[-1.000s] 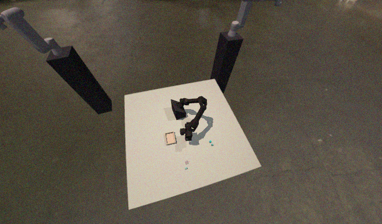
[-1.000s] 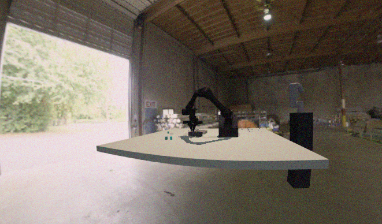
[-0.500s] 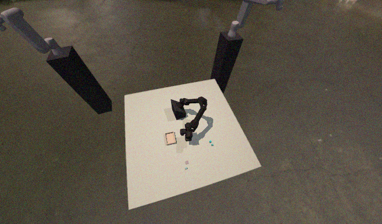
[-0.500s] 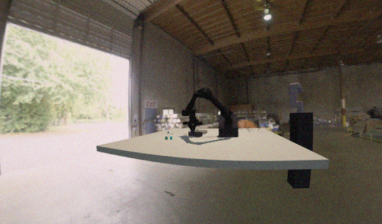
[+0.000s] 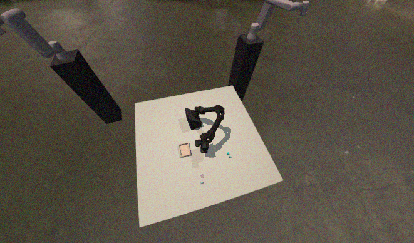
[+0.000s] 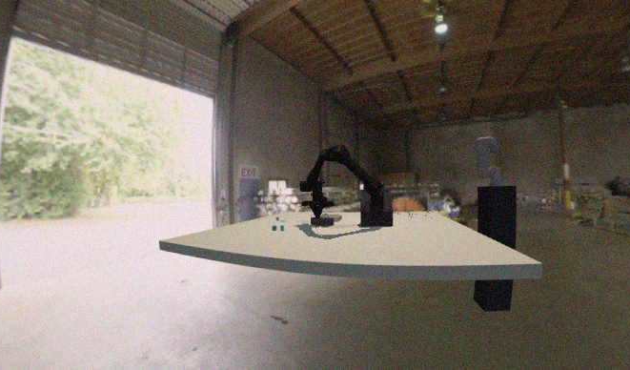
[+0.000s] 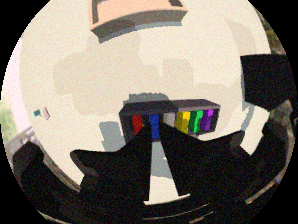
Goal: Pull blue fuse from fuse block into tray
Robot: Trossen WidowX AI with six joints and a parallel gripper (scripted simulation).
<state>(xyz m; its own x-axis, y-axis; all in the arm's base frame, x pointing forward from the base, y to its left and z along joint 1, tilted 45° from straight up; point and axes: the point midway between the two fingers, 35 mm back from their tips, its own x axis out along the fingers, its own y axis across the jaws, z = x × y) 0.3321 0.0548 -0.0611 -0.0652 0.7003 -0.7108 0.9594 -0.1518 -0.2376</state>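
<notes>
Right now the red fuse is 20 mm ahead of my gripper tip and 10 mm below it. Also, from my gripper tip: tray (40 mm behind, 190 mm to the right, 30 mm below); blue fuse (10 mm below).
</notes>
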